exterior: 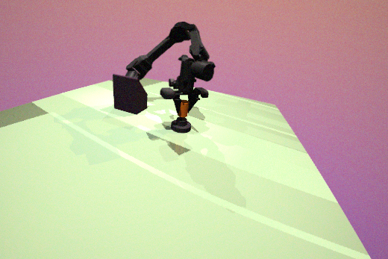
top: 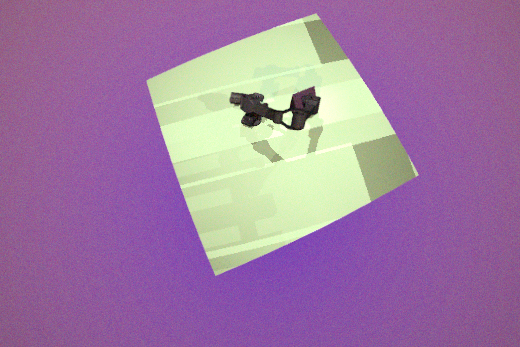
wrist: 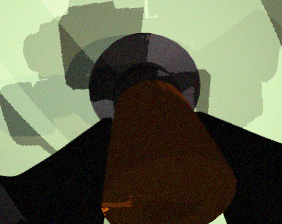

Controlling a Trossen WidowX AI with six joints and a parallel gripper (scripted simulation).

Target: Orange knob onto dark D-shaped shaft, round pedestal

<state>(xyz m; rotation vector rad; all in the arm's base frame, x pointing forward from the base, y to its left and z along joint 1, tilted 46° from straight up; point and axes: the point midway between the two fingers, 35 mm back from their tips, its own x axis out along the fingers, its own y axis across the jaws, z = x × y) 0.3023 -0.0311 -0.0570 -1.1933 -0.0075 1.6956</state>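
My gripper tip is now 2 cm below the orange knob. From my gripper tip the other things lie so: dark round pedestal (4 cm below).
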